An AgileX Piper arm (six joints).
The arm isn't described. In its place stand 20 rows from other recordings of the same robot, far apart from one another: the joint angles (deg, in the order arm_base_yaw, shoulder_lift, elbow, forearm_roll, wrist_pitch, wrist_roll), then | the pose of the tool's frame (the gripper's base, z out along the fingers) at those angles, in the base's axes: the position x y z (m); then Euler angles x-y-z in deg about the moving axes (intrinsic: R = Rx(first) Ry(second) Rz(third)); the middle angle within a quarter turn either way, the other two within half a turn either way.
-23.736, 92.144, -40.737, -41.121, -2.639, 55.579 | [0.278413 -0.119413 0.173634 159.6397 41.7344 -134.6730]
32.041, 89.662, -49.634, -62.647, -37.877, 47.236 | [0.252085 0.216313 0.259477 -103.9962 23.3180 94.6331]
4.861, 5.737, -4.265, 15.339, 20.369, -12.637 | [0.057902 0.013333 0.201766 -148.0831 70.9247 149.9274]
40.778, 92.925, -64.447, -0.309, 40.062, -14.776 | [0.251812 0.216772 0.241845 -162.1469 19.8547 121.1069]
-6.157, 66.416, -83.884, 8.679, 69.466, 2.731 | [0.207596 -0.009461 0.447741 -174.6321 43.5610 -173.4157]
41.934, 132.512, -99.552, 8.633, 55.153, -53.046 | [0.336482 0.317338 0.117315 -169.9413 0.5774 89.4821]
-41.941, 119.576, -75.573, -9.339, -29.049, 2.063 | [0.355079 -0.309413 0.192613 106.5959 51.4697 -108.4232]
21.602, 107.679, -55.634, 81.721, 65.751, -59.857 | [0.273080 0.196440 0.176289 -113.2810 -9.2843 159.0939]
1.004, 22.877, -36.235, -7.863, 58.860, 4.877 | [0.055033 -0.009693 0.309778 170.8145 49.4416 -172.8565]
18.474, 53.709, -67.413, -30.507, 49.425, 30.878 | [0.171977 0.020461 0.437268 165.8103 64.8962 -165.3601]
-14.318, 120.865, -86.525, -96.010, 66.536, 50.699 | [0.408945 -0.190053 0.231744 96.4760 8.9923 -159.5863]
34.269, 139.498, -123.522, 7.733, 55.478, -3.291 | [0.429535 0.304877 0.168117 -160.7640 15.5954 142.8399]
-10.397, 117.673, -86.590, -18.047, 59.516, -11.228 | [0.397803 -0.097689 0.177380 163.7348 2.6120 170.9290]
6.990, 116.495, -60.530, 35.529, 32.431, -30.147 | [0.346974 0.071113 0.092901 -160.3225 8.8093 170.5351]
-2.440, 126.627, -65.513, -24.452, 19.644, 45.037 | [0.381289 -0.028922 0.044012 171.0172 15.3562 -153.3751]
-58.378, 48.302, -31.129, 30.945, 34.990, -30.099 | [0.103676 -0.117201 0.268673 146.1111 38.0667 -121.0361]
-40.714, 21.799, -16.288, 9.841, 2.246, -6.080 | [0.071620 -0.060829 0.279126 94.2100 49.5938 -89.4364]
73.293, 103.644, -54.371, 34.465, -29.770, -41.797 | [0.134187 0.358125 0.200536 -111.6515 32.0015 85.3347]
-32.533, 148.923, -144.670, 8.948, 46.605, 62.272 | [0.490816 -0.300883 0.196432 158.5032 40.3760 -73.6923]
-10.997, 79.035, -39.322, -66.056, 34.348, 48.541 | [0.239125 -0.094271 0.222938 137.1503 26.0913 -160.3224]
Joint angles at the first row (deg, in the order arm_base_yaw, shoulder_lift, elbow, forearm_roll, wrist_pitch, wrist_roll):
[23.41, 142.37, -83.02, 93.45, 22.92, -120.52]
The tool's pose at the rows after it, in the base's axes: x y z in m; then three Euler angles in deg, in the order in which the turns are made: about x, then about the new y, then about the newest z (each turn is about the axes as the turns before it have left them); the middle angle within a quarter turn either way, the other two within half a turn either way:
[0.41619 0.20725 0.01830 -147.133 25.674 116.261]
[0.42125 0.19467 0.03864 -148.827 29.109 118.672]
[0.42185 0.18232 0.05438 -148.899 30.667 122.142]
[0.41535 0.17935 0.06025 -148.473 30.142 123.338]
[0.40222 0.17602 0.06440 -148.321 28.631 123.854]
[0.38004 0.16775 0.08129 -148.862 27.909 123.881]
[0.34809 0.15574 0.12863 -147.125 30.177 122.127]
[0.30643 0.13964 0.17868 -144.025 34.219 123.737]
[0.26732 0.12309 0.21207 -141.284 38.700 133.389]
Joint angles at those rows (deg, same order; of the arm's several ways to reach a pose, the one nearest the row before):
[23.36, 140.22, -82.29, 93.27, 16.12, -120.52]
[22.16, 136.85, -80.76, 93.35, 13.64, -119.39]
[20.70, 133.91, -78.80, 93.45, 13.63, -116.91]
[20.50, 132.10, -76.67, 93.51, 14.37, -115.78]
[20.50, 129.73, -73.03, 93.45, 15.33, -115.46]
[20.50, 124.01, -66.58, 92.89, 15.33, -115.34]
[20.50, 112.14, -57.98, 91.26, 15.28, -113.81]
[20.50, 97.79, -48.91, 90.17, 14.95, -108.13]
[20.50, 85.34, -41.51, 90.03, 13.78, -95.46]

